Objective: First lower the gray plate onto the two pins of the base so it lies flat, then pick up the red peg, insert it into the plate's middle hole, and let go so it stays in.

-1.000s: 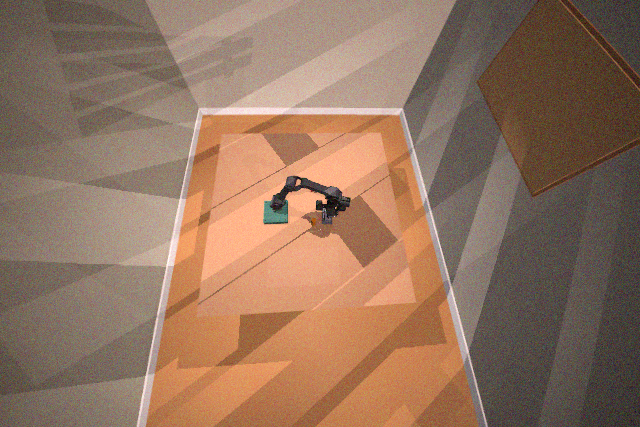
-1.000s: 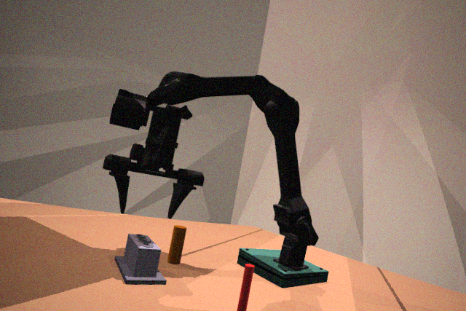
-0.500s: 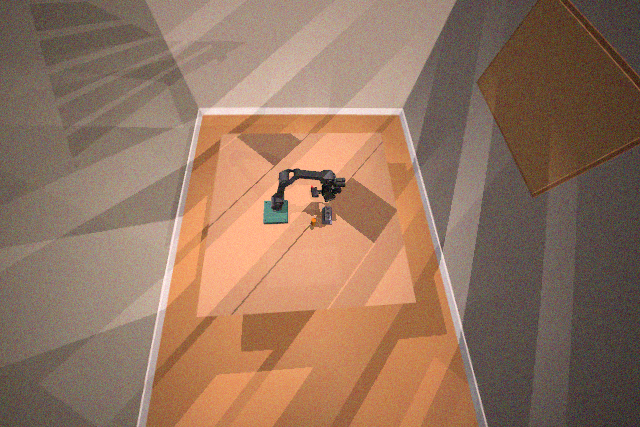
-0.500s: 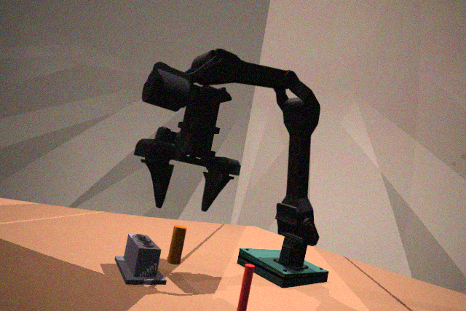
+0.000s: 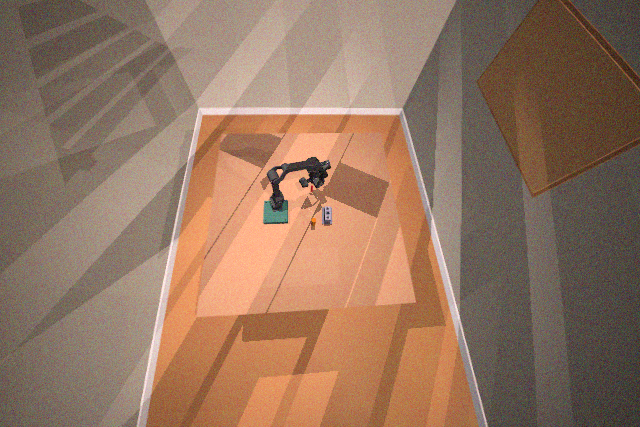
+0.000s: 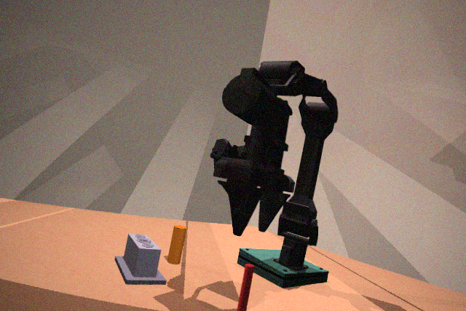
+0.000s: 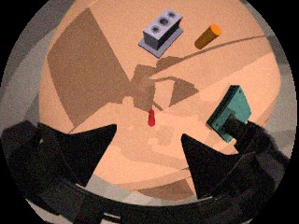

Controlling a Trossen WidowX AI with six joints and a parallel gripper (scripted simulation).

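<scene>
Now: the red peg 1 cm behind my gripper tip, 1 cm to the left of it and 9 cm below it. The rest, counted from my gripper tip: orange cylinder 5 cm behind, 24 cm to the right, 9 cm below; then gray plate 6 cm ahead, 20 cm to the right, 8 cm below.
</scene>
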